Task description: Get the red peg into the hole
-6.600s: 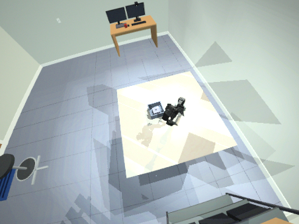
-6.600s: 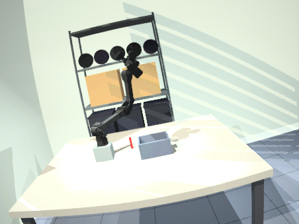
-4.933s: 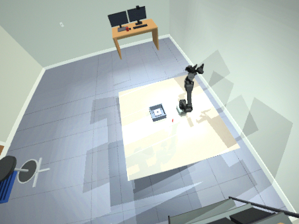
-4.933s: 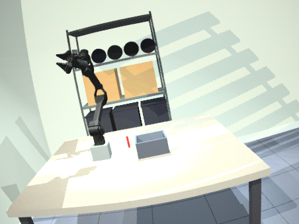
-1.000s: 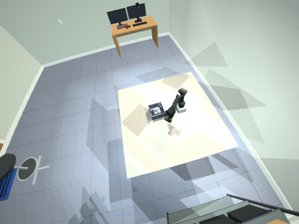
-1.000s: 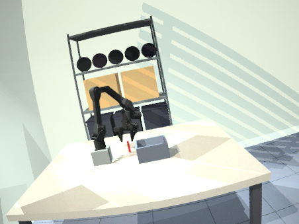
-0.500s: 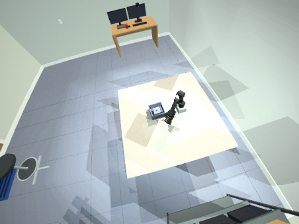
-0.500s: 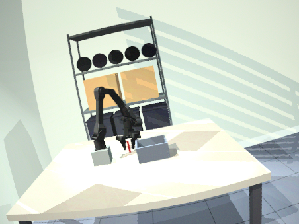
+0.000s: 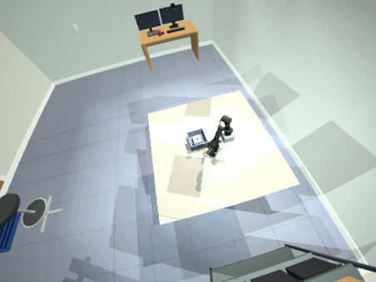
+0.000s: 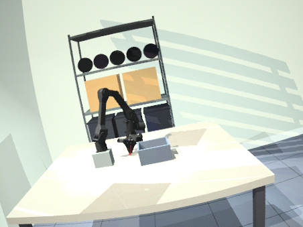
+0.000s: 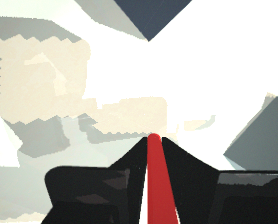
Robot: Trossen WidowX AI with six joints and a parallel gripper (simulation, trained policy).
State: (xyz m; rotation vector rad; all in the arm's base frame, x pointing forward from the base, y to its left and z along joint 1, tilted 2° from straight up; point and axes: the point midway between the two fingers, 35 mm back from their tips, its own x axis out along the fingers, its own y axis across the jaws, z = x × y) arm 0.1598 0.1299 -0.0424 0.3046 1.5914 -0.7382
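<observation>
Now: the grey box 18 cm ahead of my gripper tip, 14 cm to the right of it and 1 cm above it. Also, from my gripper tip: red peg: 1 cm to the left, 3 cm above.
</observation>
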